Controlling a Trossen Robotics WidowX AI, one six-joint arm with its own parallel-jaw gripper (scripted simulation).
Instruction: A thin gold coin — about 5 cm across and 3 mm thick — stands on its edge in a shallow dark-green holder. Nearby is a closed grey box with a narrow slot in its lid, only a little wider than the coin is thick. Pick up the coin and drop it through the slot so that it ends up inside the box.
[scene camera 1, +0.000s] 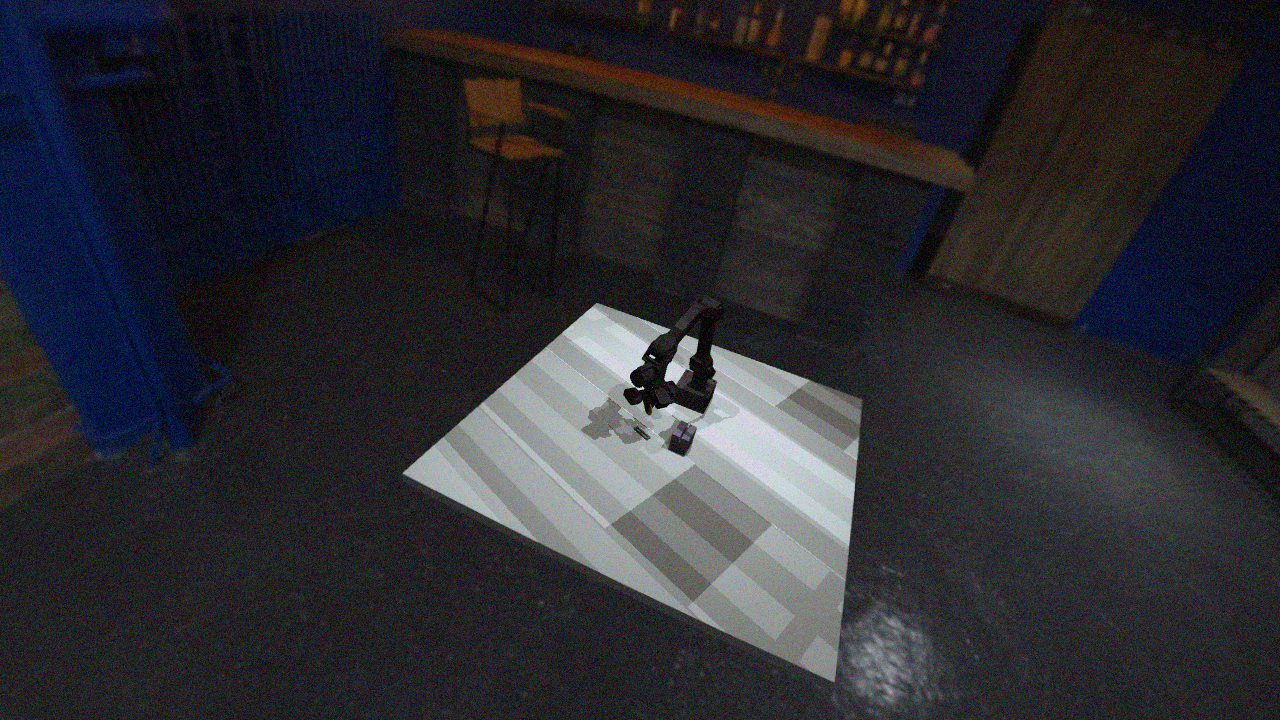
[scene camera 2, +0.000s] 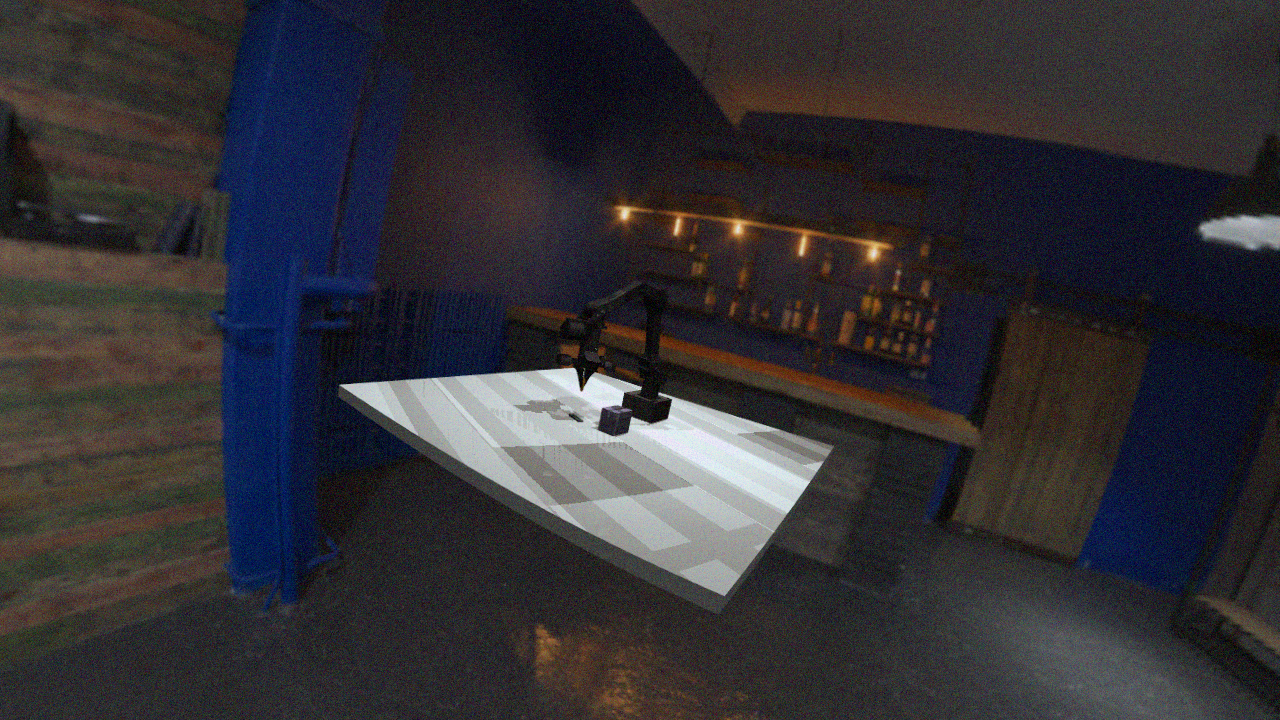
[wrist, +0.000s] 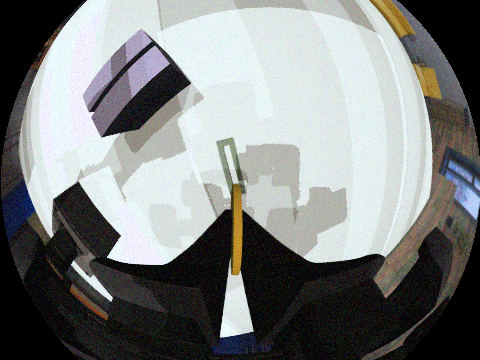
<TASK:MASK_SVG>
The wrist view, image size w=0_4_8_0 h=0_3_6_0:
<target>gold coin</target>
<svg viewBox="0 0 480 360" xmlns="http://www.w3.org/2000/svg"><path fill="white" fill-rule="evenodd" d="M233 184L231 200L232 241L229 260L231 260L232 276L239 276L241 256L243 256L243 200L241 200L240 184Z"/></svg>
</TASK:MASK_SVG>
